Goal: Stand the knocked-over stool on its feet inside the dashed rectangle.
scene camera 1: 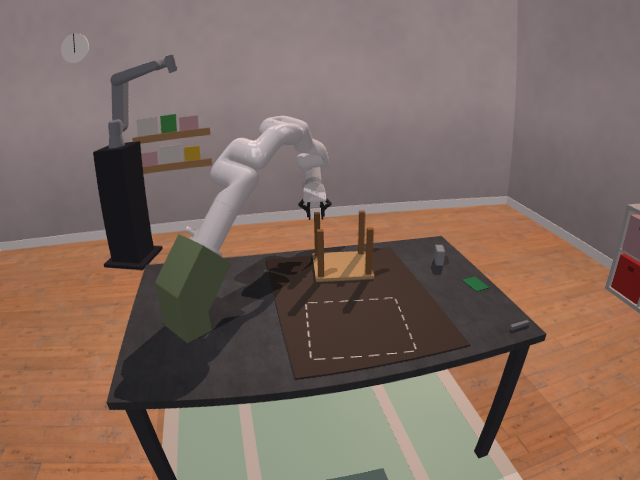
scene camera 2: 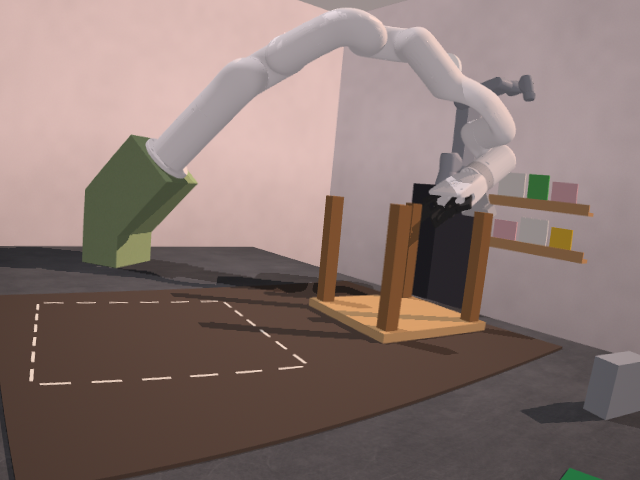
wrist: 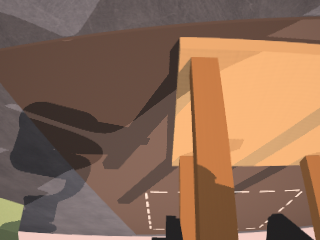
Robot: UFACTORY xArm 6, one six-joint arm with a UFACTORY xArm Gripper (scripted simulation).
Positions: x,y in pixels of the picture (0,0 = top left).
Scene:
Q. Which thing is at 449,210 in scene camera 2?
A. My gripper.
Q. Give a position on a wooden stool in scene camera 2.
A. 419,319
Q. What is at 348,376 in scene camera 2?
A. A brown mat.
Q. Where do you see a brown mat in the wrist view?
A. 106,101

